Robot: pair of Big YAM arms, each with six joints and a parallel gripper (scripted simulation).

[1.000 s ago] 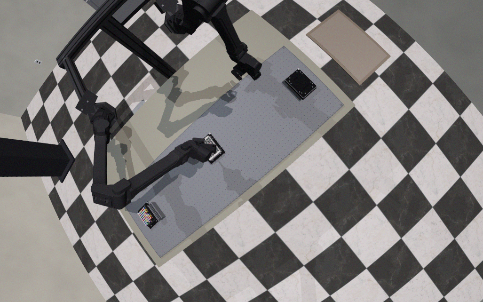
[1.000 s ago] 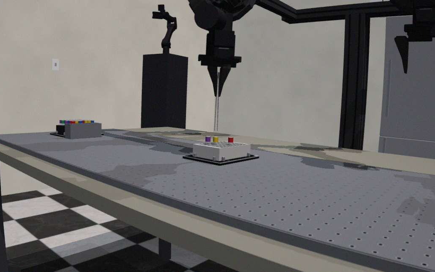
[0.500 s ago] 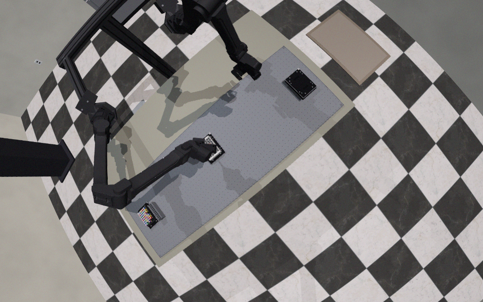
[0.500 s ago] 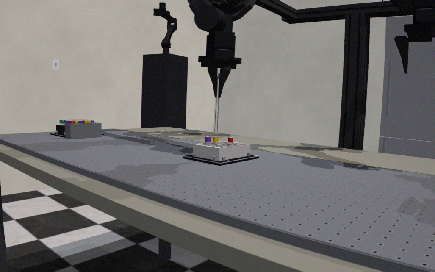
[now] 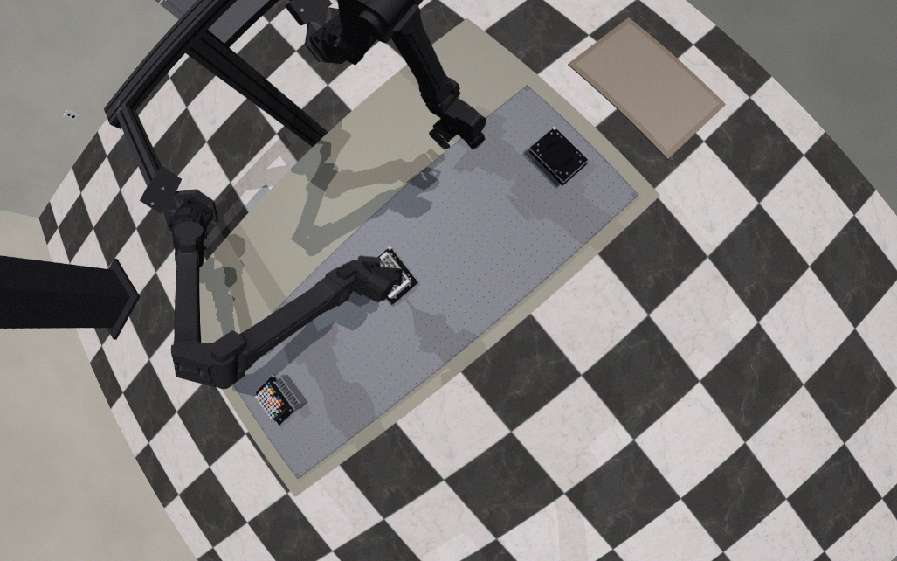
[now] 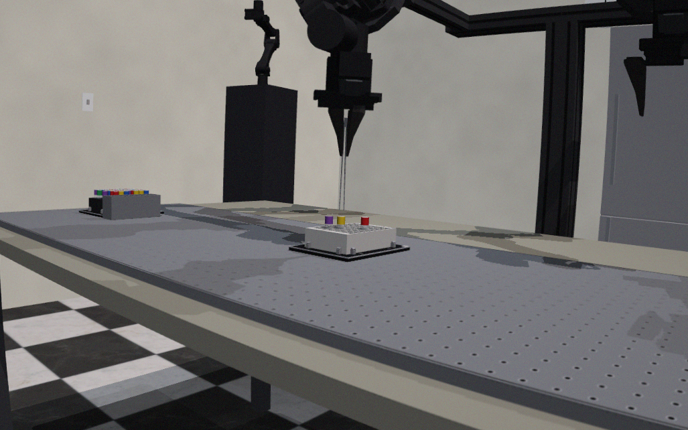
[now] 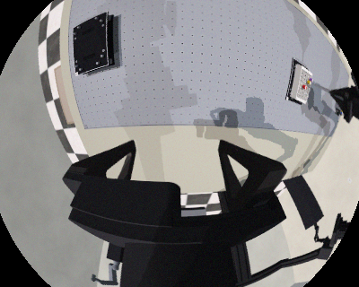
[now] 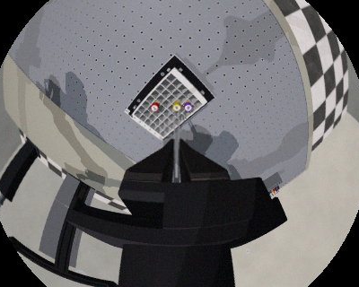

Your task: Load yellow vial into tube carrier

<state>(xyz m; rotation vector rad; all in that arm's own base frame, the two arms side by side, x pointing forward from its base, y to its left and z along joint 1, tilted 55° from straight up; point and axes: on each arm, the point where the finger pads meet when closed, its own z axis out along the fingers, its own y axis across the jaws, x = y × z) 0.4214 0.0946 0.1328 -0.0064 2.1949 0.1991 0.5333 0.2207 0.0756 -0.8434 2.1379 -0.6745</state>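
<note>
The white tube carrier TC is 2 cm behind my right hand, 1 cm to the left of it and 14 cm below it. The rest, counted from my right hand: grey holder H1: 3 cm behind, 56 cm to the right, 14 cm below.
</note>
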